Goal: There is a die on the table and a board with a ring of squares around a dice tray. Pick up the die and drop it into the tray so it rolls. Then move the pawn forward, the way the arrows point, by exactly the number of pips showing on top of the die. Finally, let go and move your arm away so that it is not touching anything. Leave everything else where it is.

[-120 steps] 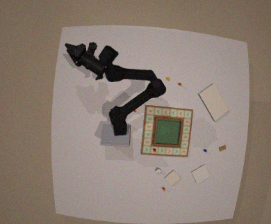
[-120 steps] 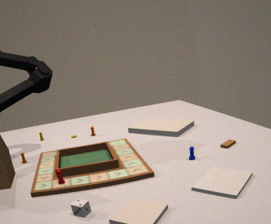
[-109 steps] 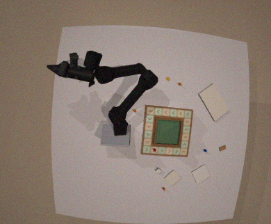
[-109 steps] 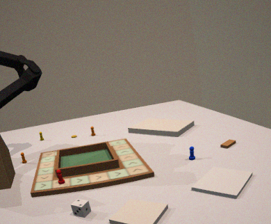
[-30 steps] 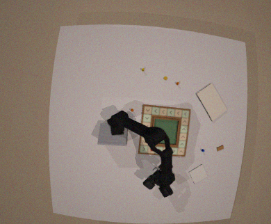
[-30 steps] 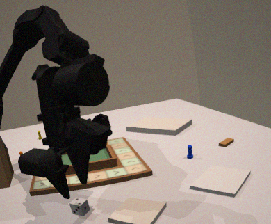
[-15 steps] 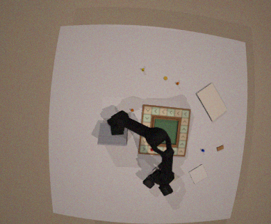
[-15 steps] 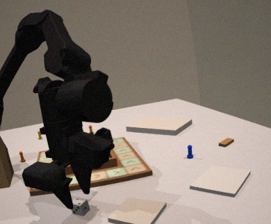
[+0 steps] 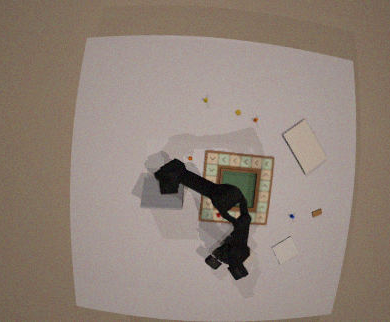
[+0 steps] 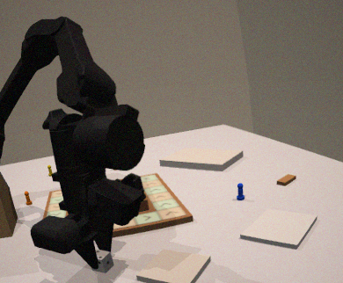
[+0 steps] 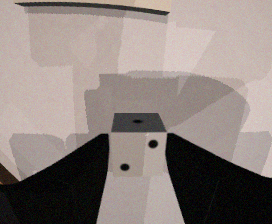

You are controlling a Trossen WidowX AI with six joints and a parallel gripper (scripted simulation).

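The red pawn lies 130 mm to the left of my gripper tip, 20 mm above it and 10 mm behind it. From my gripper tip the other things lie so: green tray 230 mm to the left, 70 mm ahead; white die right at my gripper tip; blue pawn 310 mm ahead, 80 mm to the left, 10 mm above.
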